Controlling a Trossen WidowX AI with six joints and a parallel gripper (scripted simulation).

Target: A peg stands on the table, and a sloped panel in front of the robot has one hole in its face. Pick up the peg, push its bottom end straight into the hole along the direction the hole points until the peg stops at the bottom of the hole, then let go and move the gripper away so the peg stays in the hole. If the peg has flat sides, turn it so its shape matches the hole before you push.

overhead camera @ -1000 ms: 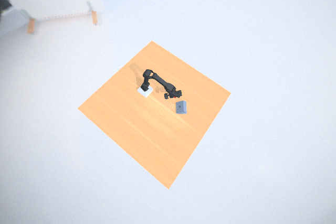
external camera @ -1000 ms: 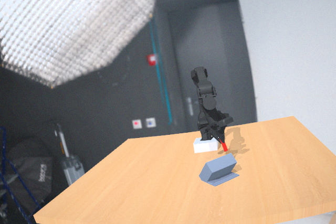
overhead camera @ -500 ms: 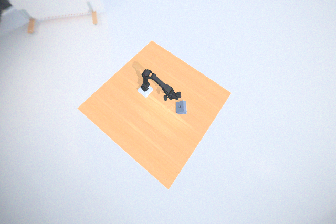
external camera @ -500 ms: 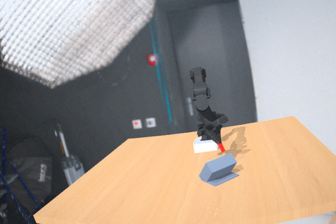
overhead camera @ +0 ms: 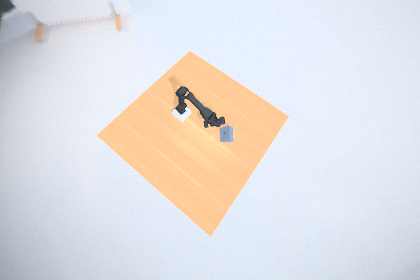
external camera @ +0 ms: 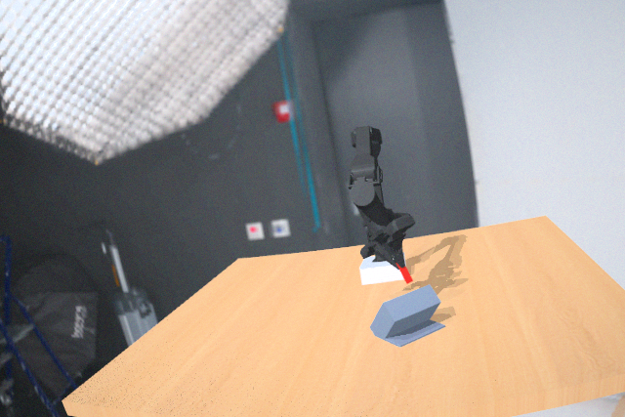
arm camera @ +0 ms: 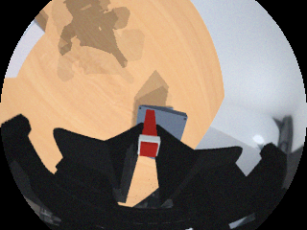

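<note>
Now: the grey-blue sloped panel 100 mm ahead of my gripper tip, 20 mm to the left of it and 80 mm below it. Also, from my gripper tip: red peg (10 mm behind, 10 mm to the right, 10 mm above).
</note>
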